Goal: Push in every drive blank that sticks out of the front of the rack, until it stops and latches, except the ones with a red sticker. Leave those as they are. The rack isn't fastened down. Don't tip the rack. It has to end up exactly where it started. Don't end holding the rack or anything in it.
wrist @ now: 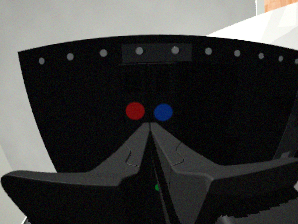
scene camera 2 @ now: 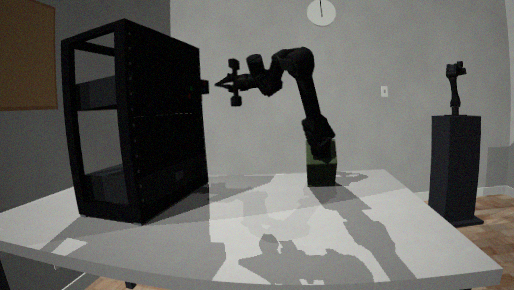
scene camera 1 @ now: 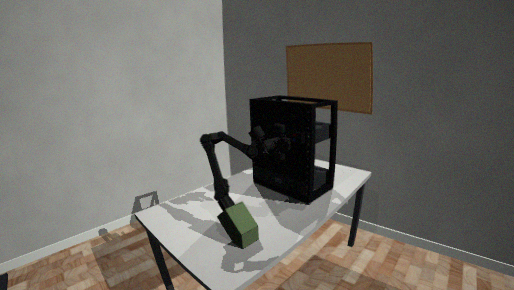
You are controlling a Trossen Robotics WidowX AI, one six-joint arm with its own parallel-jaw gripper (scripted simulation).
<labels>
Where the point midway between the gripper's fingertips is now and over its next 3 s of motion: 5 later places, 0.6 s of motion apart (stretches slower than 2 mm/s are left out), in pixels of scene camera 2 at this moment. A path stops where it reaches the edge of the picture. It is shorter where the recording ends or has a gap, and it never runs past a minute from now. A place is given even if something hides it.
My gripper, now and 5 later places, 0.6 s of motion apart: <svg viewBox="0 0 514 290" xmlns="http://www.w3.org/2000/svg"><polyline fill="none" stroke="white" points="215,85 209,84 202,86 194,88 192,88 190,88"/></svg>
</labels>
